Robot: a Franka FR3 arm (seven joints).
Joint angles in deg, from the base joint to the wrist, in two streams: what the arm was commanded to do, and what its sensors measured. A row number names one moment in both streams.
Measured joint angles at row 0:
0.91 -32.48 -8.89 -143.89 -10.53 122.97 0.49
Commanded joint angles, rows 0 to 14:
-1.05 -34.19 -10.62 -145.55 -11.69 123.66 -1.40
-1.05 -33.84 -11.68 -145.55 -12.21 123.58 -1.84
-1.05 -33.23 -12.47 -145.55 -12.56 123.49 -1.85
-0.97 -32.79 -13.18 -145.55 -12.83 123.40 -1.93
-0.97 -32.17 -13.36 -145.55 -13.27 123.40 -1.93
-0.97 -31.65 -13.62 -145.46 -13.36 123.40 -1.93
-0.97 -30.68 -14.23 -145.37 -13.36 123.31 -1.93
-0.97 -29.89 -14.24 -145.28 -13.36 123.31 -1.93
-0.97 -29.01 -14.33 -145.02 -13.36 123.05 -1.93
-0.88 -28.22 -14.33 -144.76 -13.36 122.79 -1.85
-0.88 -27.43 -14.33 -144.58 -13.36 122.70 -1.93
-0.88 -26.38 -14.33 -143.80 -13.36 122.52 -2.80
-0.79 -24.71 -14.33 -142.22 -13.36 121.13 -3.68
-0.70 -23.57 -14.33 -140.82 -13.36 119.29 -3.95
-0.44 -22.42 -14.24 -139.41 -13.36 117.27 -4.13
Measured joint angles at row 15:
-0.39 -25.69 -14.44 -144.94 -12.78 122.50 -2.27
